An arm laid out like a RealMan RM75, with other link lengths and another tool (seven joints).
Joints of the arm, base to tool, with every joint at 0 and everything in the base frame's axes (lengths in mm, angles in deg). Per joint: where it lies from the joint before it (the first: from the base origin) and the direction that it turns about. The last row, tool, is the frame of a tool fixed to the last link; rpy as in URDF.
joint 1: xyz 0.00 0.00 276.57 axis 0 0 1
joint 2: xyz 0.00 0.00 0.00 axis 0 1 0
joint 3: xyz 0.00 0.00 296.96 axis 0 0 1
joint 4: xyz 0.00 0.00 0.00 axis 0 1 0
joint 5: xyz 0.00 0.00 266.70 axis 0 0 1
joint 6: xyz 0.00 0.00 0.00 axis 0 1 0
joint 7: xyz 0.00 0.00 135.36 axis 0 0 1
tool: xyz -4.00 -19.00 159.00 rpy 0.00 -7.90 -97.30
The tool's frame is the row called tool.
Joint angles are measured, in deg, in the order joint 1, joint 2, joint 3, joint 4, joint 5, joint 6, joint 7. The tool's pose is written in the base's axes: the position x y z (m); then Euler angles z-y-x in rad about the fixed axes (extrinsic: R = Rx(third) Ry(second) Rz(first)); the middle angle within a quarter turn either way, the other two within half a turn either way. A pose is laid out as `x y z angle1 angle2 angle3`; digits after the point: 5 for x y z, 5 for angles.
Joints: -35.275, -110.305, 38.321, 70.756, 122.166, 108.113, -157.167
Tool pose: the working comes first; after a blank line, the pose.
Where each joint sits with the arm in this pose, in the base's axes (m; each line is computed from the numbers above, not from the rounded line before):
joint 1: 0.0000 0.0000 0.2766
joint 2: 0.0000 0.0000 0.2766
joint 3: -0.2274 0.1608 0.1735
joint 4: -0.2274 0.1608 0.1735
joint 5: -0.2605 0.3755 0.3283
joint 6: -0.2605 0.3755 0.3283
joint 7: -0.2394 0.4179 0.2015
the tool: -0.2336 0.4707 0.0504

-0.23361 0.47068 0.05036 -2.94506 0.29199 -2.84611
